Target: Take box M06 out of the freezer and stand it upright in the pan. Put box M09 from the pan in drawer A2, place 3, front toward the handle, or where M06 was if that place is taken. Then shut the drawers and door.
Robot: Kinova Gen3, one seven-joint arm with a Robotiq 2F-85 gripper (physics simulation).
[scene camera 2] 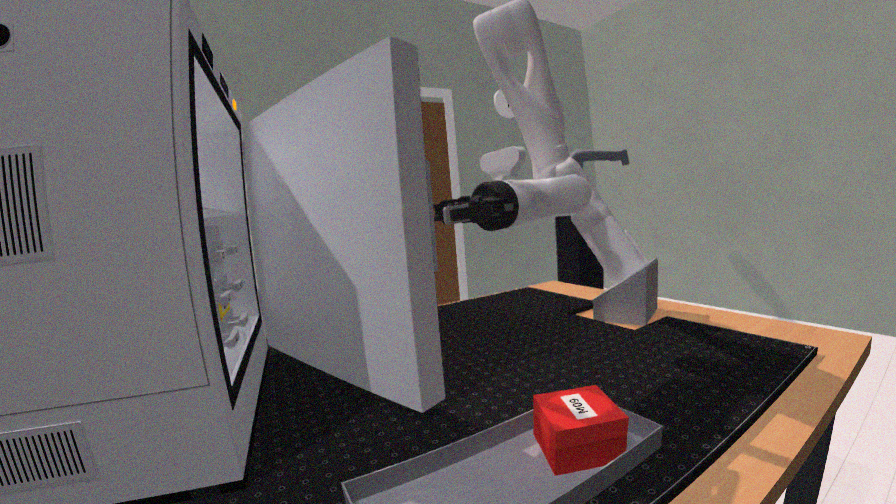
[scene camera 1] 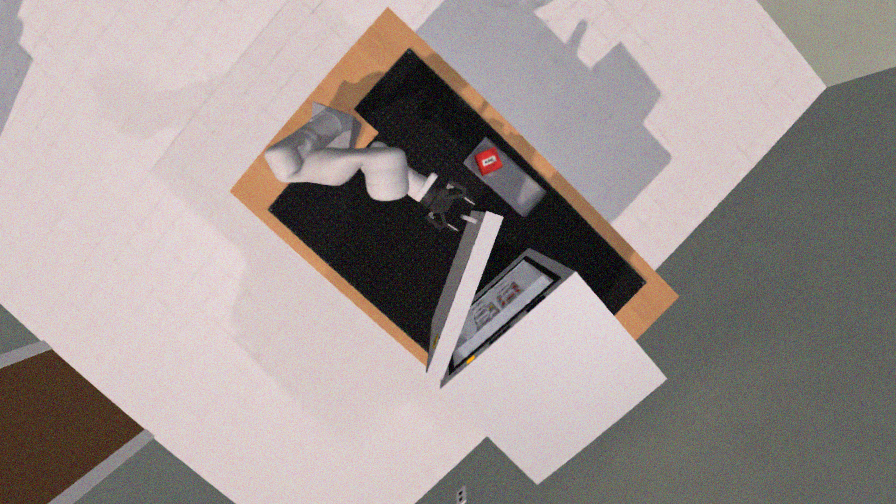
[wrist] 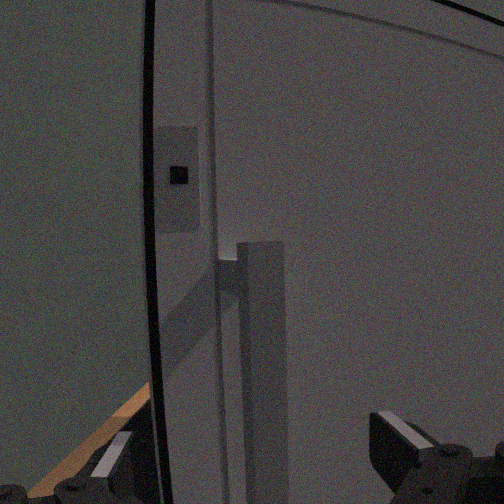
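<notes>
The red box M09 (scene camera 1: 488, 161) (scene camera 2: 579, 426) stands in the grey pan (scene camera 1: 504, 178) (scene camera 2: 501, 457) on the black mat. The freezer (scene camera 2: 93, 250) has its door (scene camera 1: 466, 282) (scene camera 2: 350, 250) swung partly open. My gripper (scene camera 1: 460, 210) (scene camera 2: 441, 211) (wrist: 255, 440) is open at the door's free edge. In the wrist view its fingers sit either side of the vertical door handle (wrist: 262, 350) without closing on it. Inside the freezer opening (scene camera 1: 501, 300) I see small boxes. Their labels are too small to read, so M06 cannot be picked out.
The arm's base (scene camera 2: 626, 300) stands at the back corner of the wooden table (scene camera 2: 783, 388). The open door stands over the mat between the arm and the pan. The freezer body fills the table's left end.
</notes>
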